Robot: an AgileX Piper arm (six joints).
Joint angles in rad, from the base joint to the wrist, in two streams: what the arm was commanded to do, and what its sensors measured. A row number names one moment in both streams.
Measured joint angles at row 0:
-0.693 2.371 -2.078 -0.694 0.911 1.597
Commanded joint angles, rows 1 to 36:
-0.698 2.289 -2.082 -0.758 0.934 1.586
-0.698 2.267 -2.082 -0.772 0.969 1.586
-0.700 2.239 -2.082 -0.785 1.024 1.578
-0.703 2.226 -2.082 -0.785 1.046 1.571
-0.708 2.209 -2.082 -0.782 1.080 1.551
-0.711 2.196 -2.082 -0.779 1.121 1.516
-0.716 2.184 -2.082 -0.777 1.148 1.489
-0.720 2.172 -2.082 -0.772 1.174 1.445
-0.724 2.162 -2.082 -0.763 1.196 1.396
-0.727 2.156 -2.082 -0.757 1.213 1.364
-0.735 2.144 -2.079 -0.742 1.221 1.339
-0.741 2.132 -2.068 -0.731 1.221 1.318
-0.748 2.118 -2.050 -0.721 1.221 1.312
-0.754 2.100 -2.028 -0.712 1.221 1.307
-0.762 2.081 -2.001 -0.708 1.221 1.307
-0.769 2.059 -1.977 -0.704 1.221 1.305
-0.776 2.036 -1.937 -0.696 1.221 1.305
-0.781 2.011 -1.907 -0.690 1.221 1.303
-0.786 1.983 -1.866 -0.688 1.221 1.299
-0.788 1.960 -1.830 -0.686 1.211 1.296
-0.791 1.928 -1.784 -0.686 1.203 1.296
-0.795 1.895 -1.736 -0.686 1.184 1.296
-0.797 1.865 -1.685 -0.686 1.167 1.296
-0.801 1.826 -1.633 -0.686 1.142 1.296
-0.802 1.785 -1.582 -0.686 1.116 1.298
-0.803 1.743 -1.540 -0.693 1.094 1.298
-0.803 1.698 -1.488 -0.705 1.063 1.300
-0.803 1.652 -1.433 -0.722 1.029 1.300
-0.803 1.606 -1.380 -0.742 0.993 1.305
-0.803 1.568 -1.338 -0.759 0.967 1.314
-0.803 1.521 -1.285 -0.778 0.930 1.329
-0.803 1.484 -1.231 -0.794 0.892 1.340
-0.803 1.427 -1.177 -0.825 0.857 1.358
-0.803 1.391 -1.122 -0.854 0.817 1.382
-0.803 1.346 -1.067 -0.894 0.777 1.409
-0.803 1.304 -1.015 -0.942 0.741 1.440
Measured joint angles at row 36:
-0.799 1.452 -1.206 -0.794 0.894 1.350
